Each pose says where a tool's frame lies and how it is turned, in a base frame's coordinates. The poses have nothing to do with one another.
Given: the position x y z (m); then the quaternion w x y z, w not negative.
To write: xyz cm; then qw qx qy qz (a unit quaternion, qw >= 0). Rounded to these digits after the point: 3 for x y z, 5 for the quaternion.
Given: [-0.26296, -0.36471, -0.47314, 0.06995, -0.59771, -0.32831, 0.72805]
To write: [-26.296, -36.471, -47.314, 0.06995, -0.59771, -0.32831, 0.72805]
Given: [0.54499, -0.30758, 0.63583, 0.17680, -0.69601, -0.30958, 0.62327]
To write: [54.499, -30.758, 63.583, 0.17680, -0.69601, -0.30958, 0.62327]
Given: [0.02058, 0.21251, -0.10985, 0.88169, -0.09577, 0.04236, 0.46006]
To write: [2.058, 21.251, -10.985, 0.88169, -0.09577, 0.04236, 0.46006]
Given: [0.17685, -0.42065, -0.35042, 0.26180, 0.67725, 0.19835, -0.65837]
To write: [17.685, -42.065, -35.042, 0.26180, 0.67725, 0.19835, -0.65837]
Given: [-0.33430, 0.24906, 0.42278, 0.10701, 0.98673, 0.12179, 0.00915]
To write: [-33.430, 24.906, 42.278, 0.10701, 0.98673, 0.12179, 0.00915]
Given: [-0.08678, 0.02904, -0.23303, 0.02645, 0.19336, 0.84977, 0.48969]
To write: [-8.678, 2.904, -23.303, 0.02645, 0.19336, 0.84977, 0.48969]
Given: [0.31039, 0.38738, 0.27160, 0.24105, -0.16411, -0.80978, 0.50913]
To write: [31.039, 38.738, 27.160, 0.24105, -0.16411, -0.80978, 0.50913]
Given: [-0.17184, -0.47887, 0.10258, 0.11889, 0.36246, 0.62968, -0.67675]
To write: [-17.184, -47.887, 10.258, 0.11889, 0.36246, 0.62968, -0.67675]
